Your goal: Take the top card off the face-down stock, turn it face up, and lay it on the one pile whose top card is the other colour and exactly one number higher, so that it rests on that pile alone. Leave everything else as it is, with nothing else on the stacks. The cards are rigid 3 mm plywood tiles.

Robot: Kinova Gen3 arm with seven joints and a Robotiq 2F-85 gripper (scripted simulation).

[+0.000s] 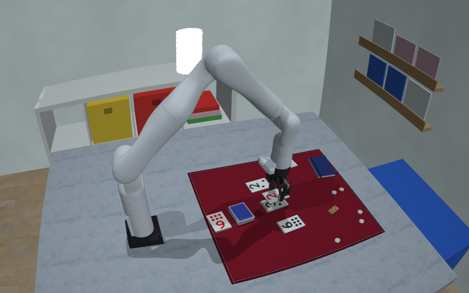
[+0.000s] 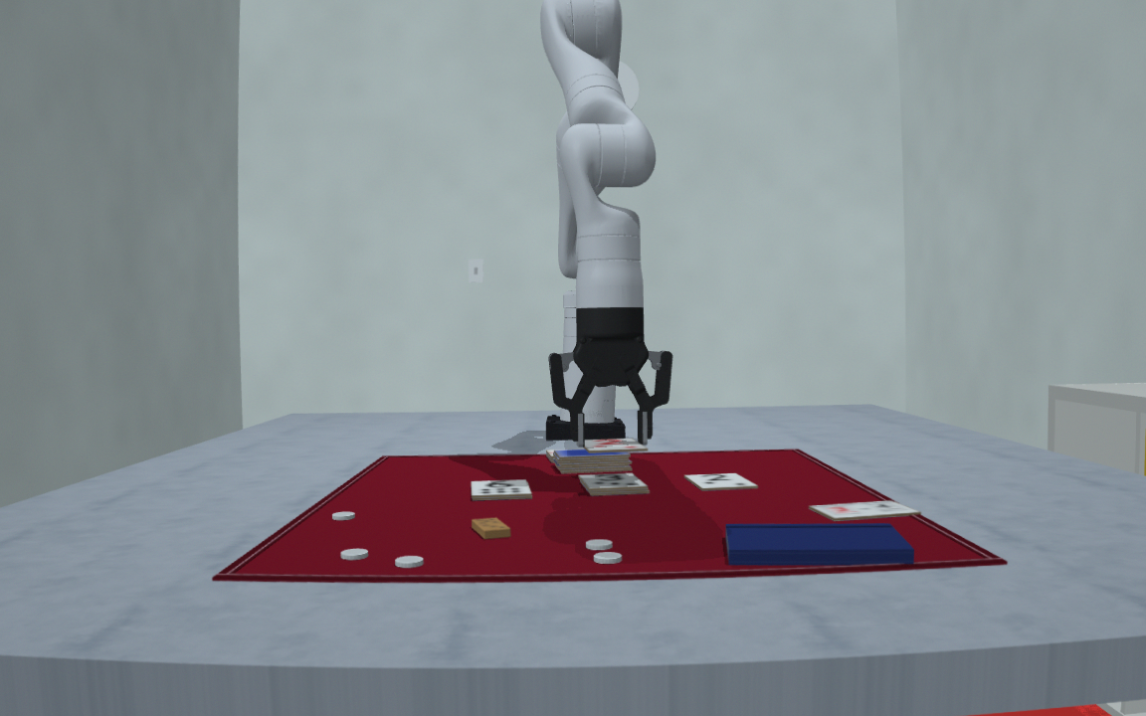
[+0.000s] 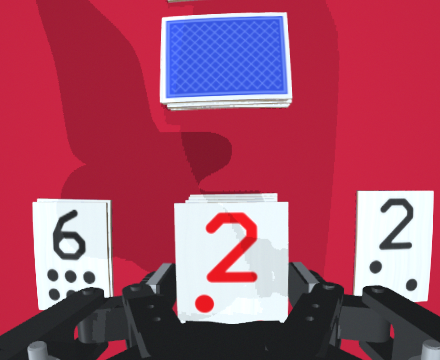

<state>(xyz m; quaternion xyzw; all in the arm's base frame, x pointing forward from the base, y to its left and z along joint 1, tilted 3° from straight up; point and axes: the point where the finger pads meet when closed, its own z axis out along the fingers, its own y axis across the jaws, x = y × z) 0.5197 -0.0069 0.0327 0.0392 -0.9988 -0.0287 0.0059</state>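
My hand is 40 mm short of the red mat, 20 mm to the left of it and 70 mm above it. The rest, counted from my hand: wooden block (210 mm ahead, 130 mm to the right, 60 mm below); then blue book (310 mm ahead, 140 mm to the left, 60 mm below); then card (170 mm ahead, 230 mm to the left, 60 mm below).
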